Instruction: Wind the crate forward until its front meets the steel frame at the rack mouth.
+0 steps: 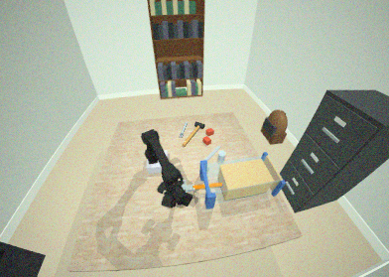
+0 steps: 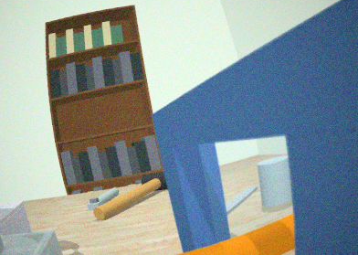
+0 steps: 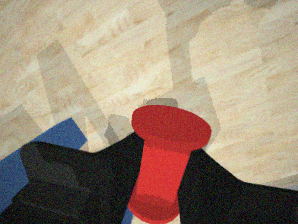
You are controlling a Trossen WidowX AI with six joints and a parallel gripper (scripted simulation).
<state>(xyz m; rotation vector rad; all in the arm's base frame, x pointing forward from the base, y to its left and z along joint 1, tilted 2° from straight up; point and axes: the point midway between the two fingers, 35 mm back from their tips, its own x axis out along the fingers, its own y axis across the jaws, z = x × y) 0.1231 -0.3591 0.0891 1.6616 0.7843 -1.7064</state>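
My gripper tip is now 10 mm short of the winch handle, 40 mm to the right of it and 10 mm above it. Round my gripper tip: blue frame (190 mm ahead, 80 mm to the left, 10 mm below); then red grip (20 mm above); then grey winch (20 mm ahead, 90 mm to the left, 80 mm below).
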